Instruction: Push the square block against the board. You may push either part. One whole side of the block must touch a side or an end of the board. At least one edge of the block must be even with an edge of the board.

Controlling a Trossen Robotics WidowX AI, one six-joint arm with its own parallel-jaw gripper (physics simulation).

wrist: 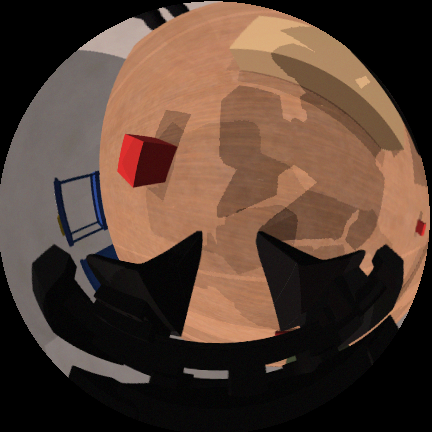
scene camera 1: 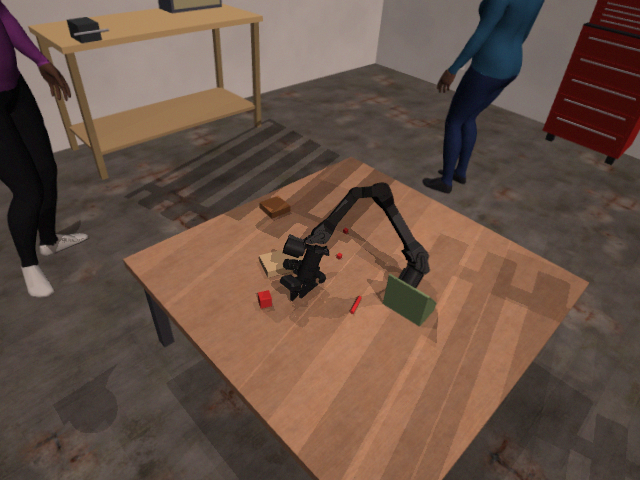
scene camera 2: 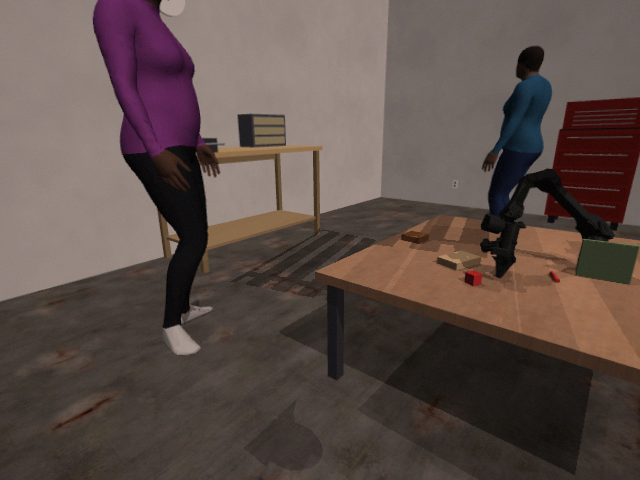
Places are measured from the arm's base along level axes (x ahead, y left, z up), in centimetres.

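Where they show: gripper, fingertip midpoint: (wrist: pixel 229 236) (scene camera 1: pixel 296 299) (scene camera 2: pixel 498 277); arm's base, link origin: (scene camera 1: pixel 407 284) (scene camera 2: pixel 595 252).
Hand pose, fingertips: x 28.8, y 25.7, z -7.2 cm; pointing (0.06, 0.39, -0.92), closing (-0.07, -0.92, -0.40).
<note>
Things, the pixels of their top centre, and the offset from my fingertips.
- red cube, top centre: (wrist: pixel 127 158) (scene camera 1: pixel 264 295) (scene camera 2: pixel 473 273) dx +7.4, dy +7.9, dz +3.0 cm
- flat pale wooden slab, top centre: (scene camera 1: pixel 282 258) (scene camera 2: pixel 459 256) dx +16.4, dy -10.8, dz +2.0 cm
- red stick, top centre: (scene camera 1: pixel 356 303) (scene camera 2: pixel 555 275) dx -17.3, dy -12.2, dz +0.4 cm
- brown block, top centre: (scene camera 1: pixel 275 204) (scene camera 2: pixel 415 234) dx +43.4, dy -35.6, dz +2.0 cm
The square block, a red cube (scene camera 1: pixel 264 299) (scene camera 2: pixel 473 277) (wrist: pixel 142 160), stands on the table near its left edge in scene camera 1. The board, a flat pale wooden slab (scene camera 1: pixel 269 264) (scene camera 2: pixel 457 260) (wrist: pixel 265 32), lies behind it, with a strip of table between them. The arm hides part of the board in scene camera 1. My gripper (scene camera 1: pixel 298 295) (scene camera 2: pixel 500 273) (wrist: pixel 229 236) points down, low over the table, to the right of the cube and apart from it. Its fingers are partly open with nothing between them.
A green wedge (scene camera 1: pixel 408 300) (scene camera 2: pixel 607 260) stands by the arm's base. A red stick (scene camera 1: pixel 356 304) (scene camera 2: pixel 554 276) lies between it and my gripper. Two tiny red pieces (scene camera 1: pixel 339 255) (scene camera 1: pixel 345 230) lie behind the gripper. A brown block (scene camera 1: pixel 275 207) (scene camera 2: pixel 415 236) lies at the back.
</note>
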